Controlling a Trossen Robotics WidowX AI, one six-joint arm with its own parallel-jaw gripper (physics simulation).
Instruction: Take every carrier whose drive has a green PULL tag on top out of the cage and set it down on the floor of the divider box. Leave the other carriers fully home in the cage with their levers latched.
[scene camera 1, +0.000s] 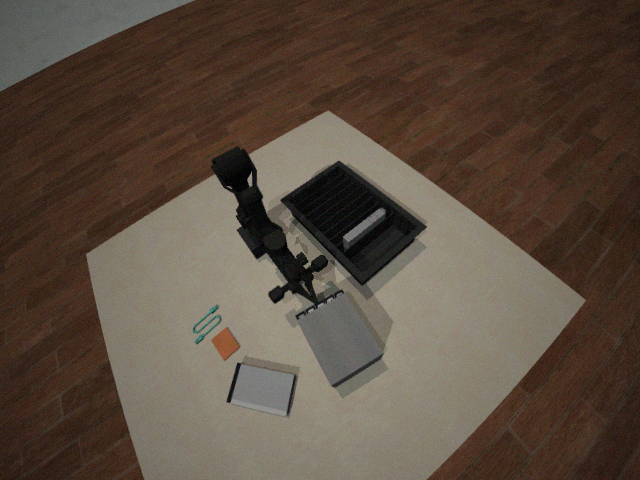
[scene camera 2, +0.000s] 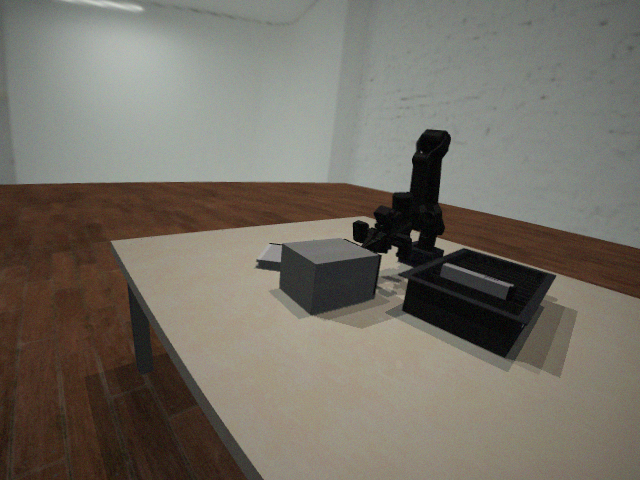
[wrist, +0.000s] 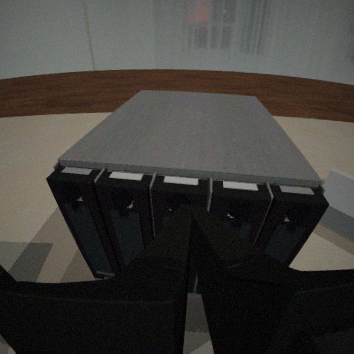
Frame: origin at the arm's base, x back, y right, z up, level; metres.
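Seen in the pictures: gripper, fingertip midpoint: (scene camera 1: 317, 303) (wrist: 188, 211); arm's base, link origin: (scene camera 2: 425, 247).
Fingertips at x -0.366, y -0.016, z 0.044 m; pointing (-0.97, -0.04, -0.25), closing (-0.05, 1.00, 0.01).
Observation:
Pixels of each thing's top centre, then the offset from my fingertips to it. "*": a spot on its surface instead.
- grey cage, top centre: (wrist: 192, 116) (scene camera 2: 332, 248) (scene camera 1: 337, 333) dx -0.099, dy +0.005, dz +0.014 m
- middle carrier, top centre: (wrist: 190, 125) dx -0.086, dy +0.003, dz +0.011 m
- black divider box, top centre: (scene camera 2: 486, 274) (scene camera 1: 349, 212) dx +0.199, dy -0.260, dz -0.013 m
- drive, top centre: (scene camera 2: 478, 274) (scene camera 1: 366, 223) dx +0.119, dy -0.266, dz +0.007 m
- orange square, surface spot: (scene camera 1: 225, 343) * dx +0.098, dy +0.291, dz -0.100 m
- teal cable, top centre: (scene camera 1: 205, 323) dx +0.190, dy +0.320, dz -0.096 m
The grey cage (scene camera 1: 341, 338) (scene camera 2: 330, 273) (wrist: 185, 132) stands on the table. In the wrist view its front holds several black-faced carriers side by side, their faces about level with one another; pale strips show along their top edges, and no green tag can be made out. My gripper (scene camera 1: 315, 301) (scene camera 2: 363, 246) (wrist: 188, 211) is shut and empty, its tips in front of the middle carrier (wrist: 175, 192); whether they touch it cannot be told. The black divider box (scene camera 1: 393, 205) (scene camera 2: 454, 328) stands beside the cage. A light grey carrier or drive (scene camera 1: 364, 227) (scene camera 2: 475, 281) rests in it.
A flat grey drive-like unit with a dark edge (scene camera 1: 263, 390) (scene camera 2: 269, 255) lies on the table on the other side of the cage from the box. An orange square (scene camera 1: 225, 343) and a teal cable (scene camera 1: 207, 324) lie near it.

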